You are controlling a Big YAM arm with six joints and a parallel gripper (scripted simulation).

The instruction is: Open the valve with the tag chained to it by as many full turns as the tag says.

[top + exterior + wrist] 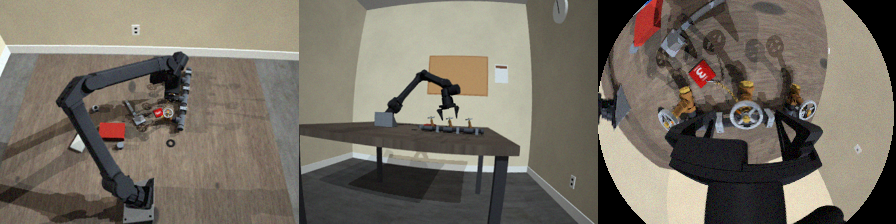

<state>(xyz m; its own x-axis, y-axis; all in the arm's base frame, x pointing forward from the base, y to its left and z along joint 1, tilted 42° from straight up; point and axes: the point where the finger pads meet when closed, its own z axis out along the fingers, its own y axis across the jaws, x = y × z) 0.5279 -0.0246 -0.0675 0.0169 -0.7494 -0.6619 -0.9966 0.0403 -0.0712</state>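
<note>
The red tag lies 90 mm below my hand, 70 mm behind it and 40 mm to the left of it. From my hand the other things lie so: grey hammer-like tool: 170 mm to the left, 110 mm behind, 90 mm below; then small grey cylinder: 290 mm behind, 200 mm to the left, 80 mm below; then red block: 260 mm to the left, 230 mm behind, 80 mm below.
</note>
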